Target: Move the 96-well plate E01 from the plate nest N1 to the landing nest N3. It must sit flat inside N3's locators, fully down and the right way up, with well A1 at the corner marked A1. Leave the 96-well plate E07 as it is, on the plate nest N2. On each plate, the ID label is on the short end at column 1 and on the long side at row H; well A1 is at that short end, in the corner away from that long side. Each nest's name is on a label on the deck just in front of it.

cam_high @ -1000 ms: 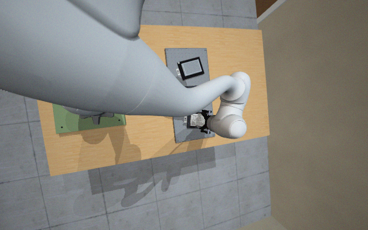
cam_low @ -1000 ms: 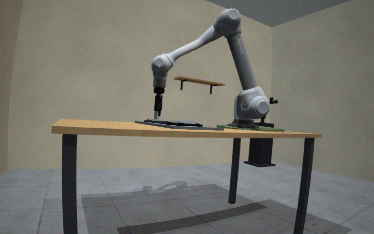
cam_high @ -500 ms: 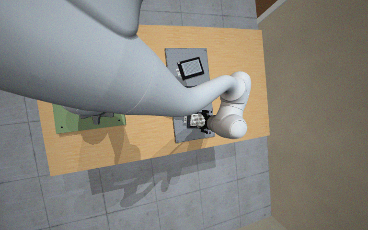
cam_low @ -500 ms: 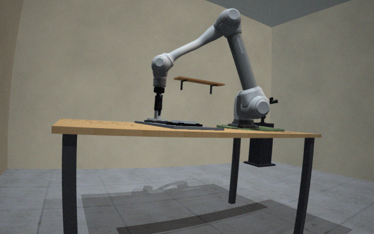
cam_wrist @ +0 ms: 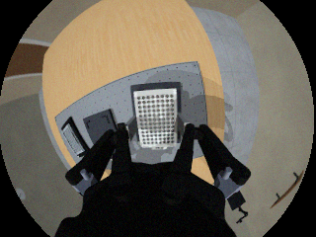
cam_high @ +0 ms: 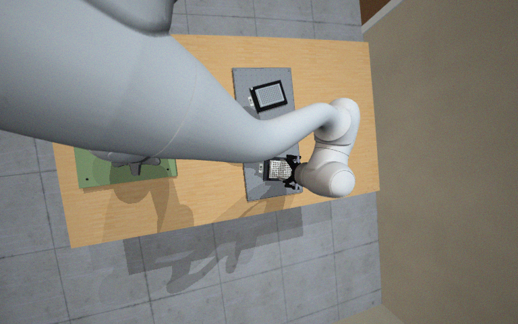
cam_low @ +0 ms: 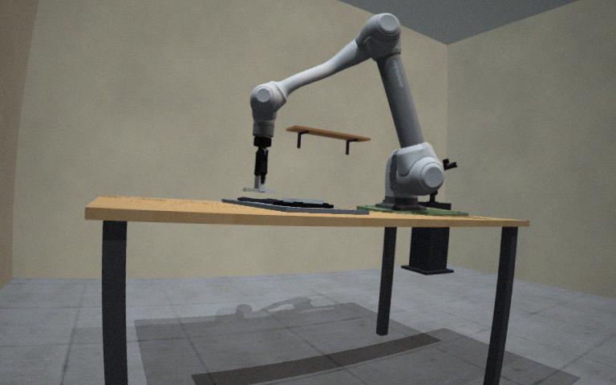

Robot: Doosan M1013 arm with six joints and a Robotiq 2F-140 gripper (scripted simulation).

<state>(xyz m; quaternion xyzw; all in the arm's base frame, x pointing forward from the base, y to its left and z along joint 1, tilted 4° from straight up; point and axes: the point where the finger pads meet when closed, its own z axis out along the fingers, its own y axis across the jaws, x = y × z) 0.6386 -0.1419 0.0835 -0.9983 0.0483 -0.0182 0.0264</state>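
The nest lies 18 cm to the left of my hand, 6 cm below it and 4 cm behind it. The rest, counted from my hand: label: 10 cm behind, 7 cm below, 1 cm to the left; then 96-well plate: 2 cm below.
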